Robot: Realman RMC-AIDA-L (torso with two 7-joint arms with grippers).
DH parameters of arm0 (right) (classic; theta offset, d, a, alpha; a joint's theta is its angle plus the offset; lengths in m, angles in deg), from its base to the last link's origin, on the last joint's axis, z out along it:
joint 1: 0 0.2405 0 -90
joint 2: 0 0 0 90
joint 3: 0 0.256 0 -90
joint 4: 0 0 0 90
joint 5: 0 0.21 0 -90
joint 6: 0 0 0 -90
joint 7: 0 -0.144 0 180
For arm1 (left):
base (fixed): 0 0 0 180
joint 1: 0 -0.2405 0 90
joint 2: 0 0 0 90
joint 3: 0 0.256 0 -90
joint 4: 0 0 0 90
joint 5: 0 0.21 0 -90
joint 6: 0 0 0 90
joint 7: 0 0.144 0 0
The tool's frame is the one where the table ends.
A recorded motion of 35 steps. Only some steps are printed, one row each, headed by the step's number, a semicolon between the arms.
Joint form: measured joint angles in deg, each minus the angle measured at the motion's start. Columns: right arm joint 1, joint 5, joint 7, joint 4, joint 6, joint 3, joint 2; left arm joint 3, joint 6, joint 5, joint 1, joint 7, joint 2, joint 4.
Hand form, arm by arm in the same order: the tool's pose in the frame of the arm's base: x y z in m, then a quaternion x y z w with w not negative. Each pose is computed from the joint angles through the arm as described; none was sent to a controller.
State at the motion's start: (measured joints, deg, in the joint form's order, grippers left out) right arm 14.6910 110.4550 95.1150 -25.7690 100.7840 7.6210 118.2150; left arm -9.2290 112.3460 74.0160 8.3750 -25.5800 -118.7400 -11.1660
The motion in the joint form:
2: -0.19 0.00 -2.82 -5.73 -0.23 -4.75 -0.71; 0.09 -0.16 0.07 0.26 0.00 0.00 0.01
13: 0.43 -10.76 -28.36 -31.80 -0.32 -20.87 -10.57; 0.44 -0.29 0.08 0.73 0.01 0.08 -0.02
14: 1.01 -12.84 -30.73 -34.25 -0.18 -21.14 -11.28; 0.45 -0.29 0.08 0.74 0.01 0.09 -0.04
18: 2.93 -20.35 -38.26 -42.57 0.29 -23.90 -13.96; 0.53 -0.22 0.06 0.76 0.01 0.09 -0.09
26: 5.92 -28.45 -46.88 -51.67 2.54 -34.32 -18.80; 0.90 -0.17 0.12 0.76 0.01 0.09 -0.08
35: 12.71 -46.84 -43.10 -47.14 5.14 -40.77 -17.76; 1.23 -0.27 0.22 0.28 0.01 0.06 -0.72
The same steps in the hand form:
2: 0.3653 0.2242 0.1902 -0.50189 0.25055 0.65720 0.50341; -0.3539 0.1809 0.0634 -0.43198 -0.18623 -0.52064 0.71249
13: 0.3007 0.2619 0.2644 -0.72250 0.27893 0.51706 0.36446; -0.3525 0.1841 0.0630 -0.43555 -0.18548 -0.52321 0.70862
14: 0.2944 0.2653 0.2691 -0.73592 0.28528 0.49823 0.35889; -0.3524 0.1842 0.0630 -0.43560 -0.18551 -0.52334 0.70849
18: 0.2719 0.2786 0.2803 -0.78210 0.30892 0.41813 0.34360; -0.3521 0.1842 0.0629 -0.43575 -0.18530 -0.52401 0.70795
26: 0.2327 0.3008 0.2761 -0.85286 0.32402 0.28180 0.29702; -0.3515 0.1843 0.0621 -0.43860 -0.18534 -0.52468 0.70568
35: 0.2430 0.3322 0.2269 -0.88936 0.36065 0.14138 0.24286; -0.3518 0.1817 0.0595 -0.43828 -0.19241 -0.52479 0.70391

